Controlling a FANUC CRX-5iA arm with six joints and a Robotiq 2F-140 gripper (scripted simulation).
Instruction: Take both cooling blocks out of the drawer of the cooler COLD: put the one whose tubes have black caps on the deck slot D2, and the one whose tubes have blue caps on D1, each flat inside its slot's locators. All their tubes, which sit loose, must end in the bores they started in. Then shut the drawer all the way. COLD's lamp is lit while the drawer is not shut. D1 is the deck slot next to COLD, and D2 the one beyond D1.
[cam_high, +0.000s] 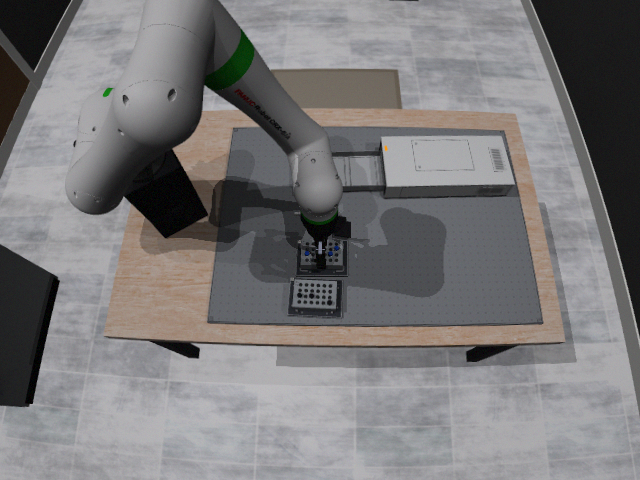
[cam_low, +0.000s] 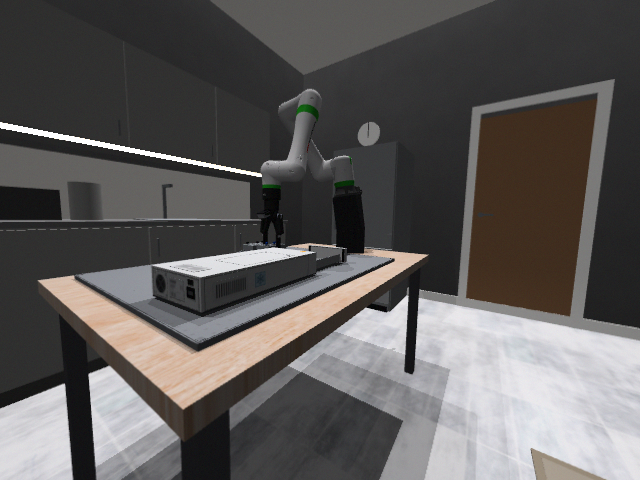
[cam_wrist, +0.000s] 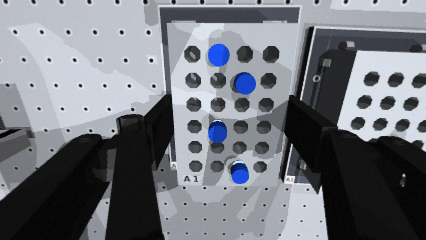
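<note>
My hand is 7 cm above the deck slot D1. From my hand the other things lie so: cooling block: 1 cm ahead, 13 cm to the right, 4 cm below; then black-capped tube: 14 cm to the right, 3 cm below; then deck slot D2: 1 cm ahead, 13 cm to the right, 7 cm below.
</note>
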